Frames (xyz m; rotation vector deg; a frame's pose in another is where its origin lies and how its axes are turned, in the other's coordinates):
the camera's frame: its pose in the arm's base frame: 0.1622 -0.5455 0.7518 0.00 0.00 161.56
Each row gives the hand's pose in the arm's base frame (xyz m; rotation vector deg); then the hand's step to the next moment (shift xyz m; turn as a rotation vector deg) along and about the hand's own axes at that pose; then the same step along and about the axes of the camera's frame.
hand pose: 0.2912 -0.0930 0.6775 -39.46 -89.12 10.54
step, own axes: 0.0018 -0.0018 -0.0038 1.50 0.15 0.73
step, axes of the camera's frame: -0.0035 0.0005 0.0029 0.90 -0.87 1.11
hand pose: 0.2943 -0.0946 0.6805 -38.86 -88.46 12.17
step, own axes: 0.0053 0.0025 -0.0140 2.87 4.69 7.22
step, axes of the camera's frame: -0.0133 -0.0056 0.0047 7.43 -5.14 -0.83
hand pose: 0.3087 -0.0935 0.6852 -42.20 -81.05 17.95
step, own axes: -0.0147 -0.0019 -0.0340 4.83 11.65 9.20
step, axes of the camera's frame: -0.0346 0.0093 -0.0097 9.65 -11.69 -3.72
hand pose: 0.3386 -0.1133 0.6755 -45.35 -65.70 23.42
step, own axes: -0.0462 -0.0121 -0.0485 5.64 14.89 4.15
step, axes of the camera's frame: -0.0420 0.0443 -0.0302 4.95 -14.27 -6.54
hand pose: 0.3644 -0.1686 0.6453 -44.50 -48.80 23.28
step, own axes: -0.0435 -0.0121 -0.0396 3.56 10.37 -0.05
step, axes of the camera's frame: -0.0214 0.0476 -0.0298 0.96 -9.15 -5.96
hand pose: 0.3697 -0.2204 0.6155 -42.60 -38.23 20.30
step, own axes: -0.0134 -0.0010 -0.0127 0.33 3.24 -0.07
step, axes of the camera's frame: -0.0031 0.0137 -0.0120 0.68 -2.28 -2.23
